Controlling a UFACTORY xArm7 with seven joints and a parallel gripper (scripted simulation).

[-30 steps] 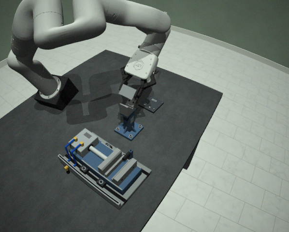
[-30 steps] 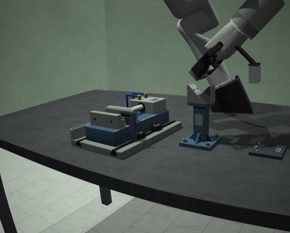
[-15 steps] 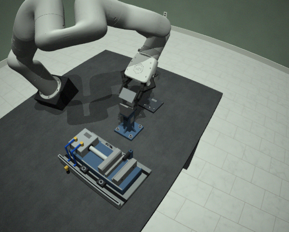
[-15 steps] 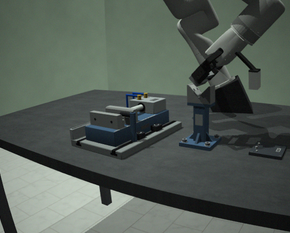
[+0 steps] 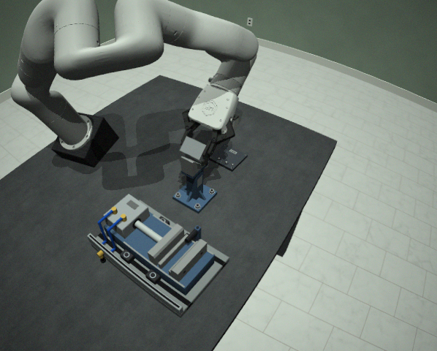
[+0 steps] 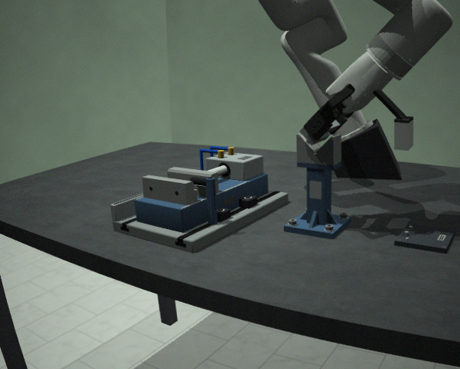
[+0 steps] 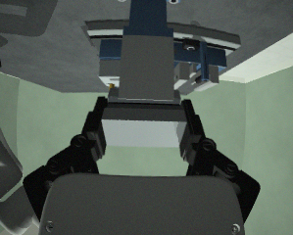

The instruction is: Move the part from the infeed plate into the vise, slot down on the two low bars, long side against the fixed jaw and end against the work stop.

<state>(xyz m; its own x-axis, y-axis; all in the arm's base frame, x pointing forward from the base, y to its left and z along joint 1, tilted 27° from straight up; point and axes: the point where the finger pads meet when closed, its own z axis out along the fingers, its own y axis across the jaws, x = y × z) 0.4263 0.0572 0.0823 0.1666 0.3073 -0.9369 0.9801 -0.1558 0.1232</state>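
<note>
The blue stand is 10 mm to the right of my hand and 120 mm below it. Round my hand: work stop: 80 mm ahead, 190 mm to the right, 90 mm below; then part: 10 mm below; then cylinder rod: 20 mm behind, 220 mm to the right, 100 mm below.
</note>
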